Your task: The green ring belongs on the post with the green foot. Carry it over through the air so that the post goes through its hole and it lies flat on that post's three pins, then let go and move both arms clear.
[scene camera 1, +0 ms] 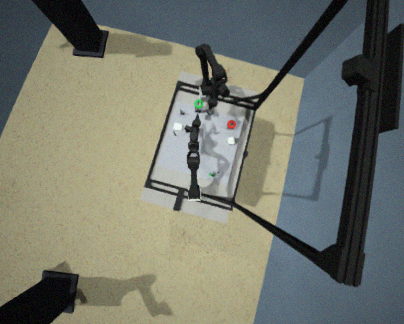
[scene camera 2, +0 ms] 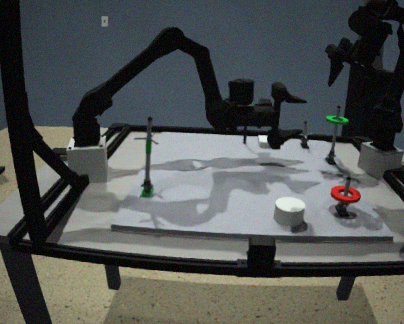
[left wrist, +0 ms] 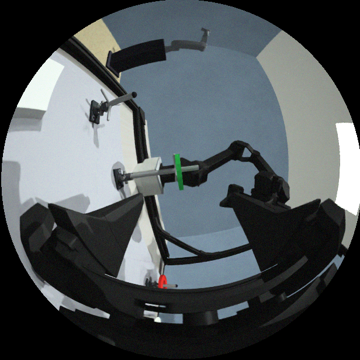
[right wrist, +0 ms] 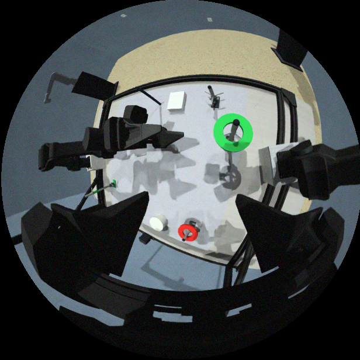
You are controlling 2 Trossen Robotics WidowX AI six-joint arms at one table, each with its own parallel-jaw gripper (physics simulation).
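Frame: origin at the left arm's base, x back, y right, z up, level; metres.
Where they show: left gripper, between the fingertips: (scene camera 1: 196,116) (scene camera 2: 304,116); right gripper, between the fingertips: (scene camera 2: 342,93); left arm's base, origin of its link: (scene camera 1: 194,194) (scene camera 2: 86,142); right arm's base, origin of its link: (scene camera 2: 383,146).
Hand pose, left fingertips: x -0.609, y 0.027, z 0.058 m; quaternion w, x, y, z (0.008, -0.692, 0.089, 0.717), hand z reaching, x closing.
Each offset is from my left fingertips to the centre of the thing. "*": to the spot under its first point.
The green ring {dx -0.107, dy +0.017, dz -0.007 m} (scene camera 1: 195,104) (scene camera 2: 337,123) (left wrist: 179,172) (right wrist: 220,132) lies level, high on a grey post with a dark foot {* dx -0.106, dy +0.020, dz -0.136 m} (scene camera 2: 331,160). The post with the green foot {* dx +0.462, dy +0.131, dz -0.137 m} (scene camera 2: 146,192) (right wrist: 114,183) (scene camera 1: 212,174) stands at the board's left in scene camera 2, with no ring on it; its pins are near its top. My left gripper (scene camera 2: 302,117) (left wrist: 187,197) is open and empty, a short way left of the green ring in scene camera 2, pointing toward it. My right gripper (right wrist: 193,197) is open and empty, above the table near the ring; its fingers are partly hidden in scene camera 2.
A red ring {dx +0.034, dy +0.297, dz -0.097 m} (scene camera 2: 345,201) (right wrist: 181,231) is on another post. A white cylinder {dx +0.173, dy +0.291, dz -0.126 m} (scene camera 2: 289,212) (right wrist: 158,222) stands near the front edge. A white box (right wrist: 176,101), a thin black rod (right wrist: 150,96) and a short post (right wrist: 215,100) (scene camera 2: 305,135) are at the back.
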